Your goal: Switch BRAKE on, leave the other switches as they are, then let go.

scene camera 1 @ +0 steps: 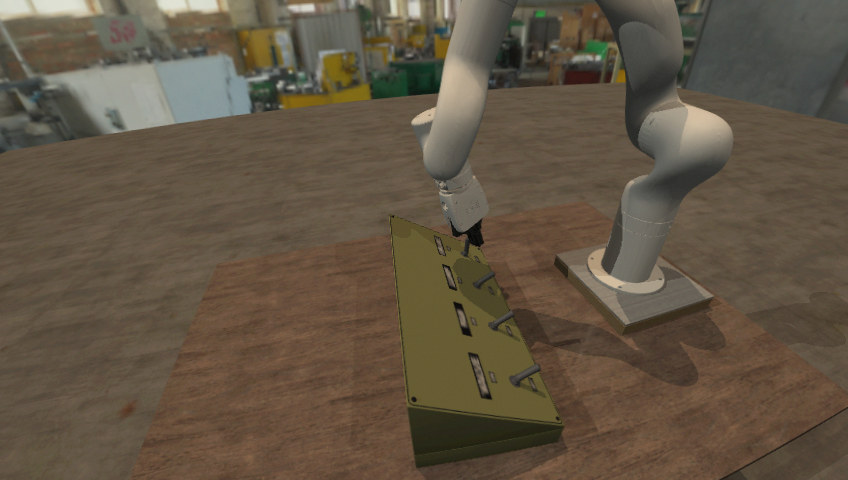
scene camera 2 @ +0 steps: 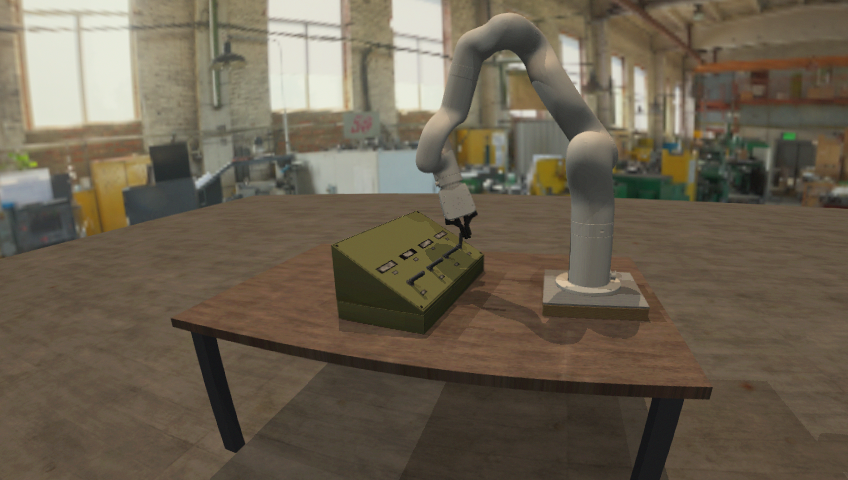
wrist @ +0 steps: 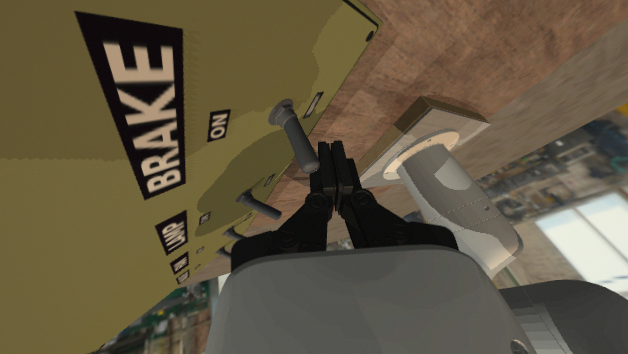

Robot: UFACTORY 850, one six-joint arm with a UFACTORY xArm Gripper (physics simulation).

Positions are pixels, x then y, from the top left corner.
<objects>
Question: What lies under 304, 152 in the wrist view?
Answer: A brake lever.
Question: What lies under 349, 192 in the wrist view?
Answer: The gripper.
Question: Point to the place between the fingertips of the gripper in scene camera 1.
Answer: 477, 243
</objects>
